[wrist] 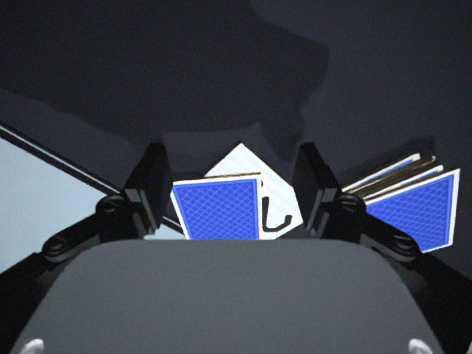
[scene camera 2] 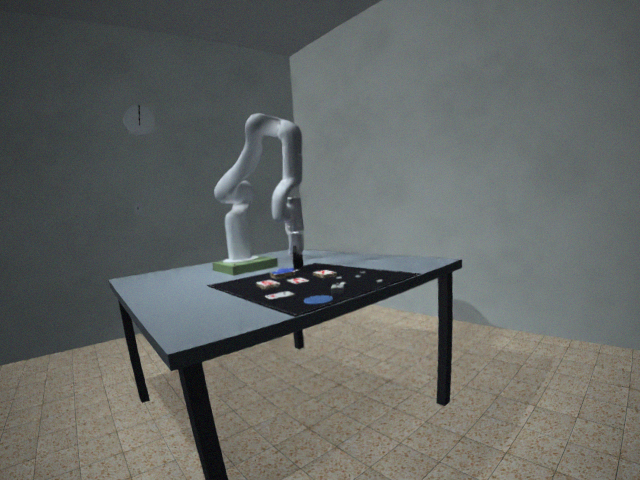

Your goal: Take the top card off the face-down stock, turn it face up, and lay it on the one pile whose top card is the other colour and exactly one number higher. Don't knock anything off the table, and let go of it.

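Note:
My gripper [scene camera 2: 297, 262] [wrist: 232, 163] is open and empty, pointing down over the back of the black mat. In the wrist view a blue-backed card [wrist: 219, 209] lies face down, partly over a white card [wrist: 281, 202] with a black mark; both show between and below the spread fingers. The face-down stock [scene camera 2: 282, 271] [wrist: 412, 215] is a skewed stack of blue-backed cards, right of the right finger in the wrist view. In the scene view, face-up piles with red marks [scene camera 2: 267, 284] [scene camera 2: 297, 280] [scene camera 2: 324, 273] stand on the mat. Their numbers are too small to read.
A pale card [scene camera 2: 279, 295] lies near the mat's front left, beside a flat blue disc [scene camera 2: 317, 299]. A small grey object [scene camera 2: 337, 287] and several tiny pale pieces lie to the right. The black mat [scene camera 2: 242, 290] lies on the grey-blue table [scene camera 2: 170, 310].

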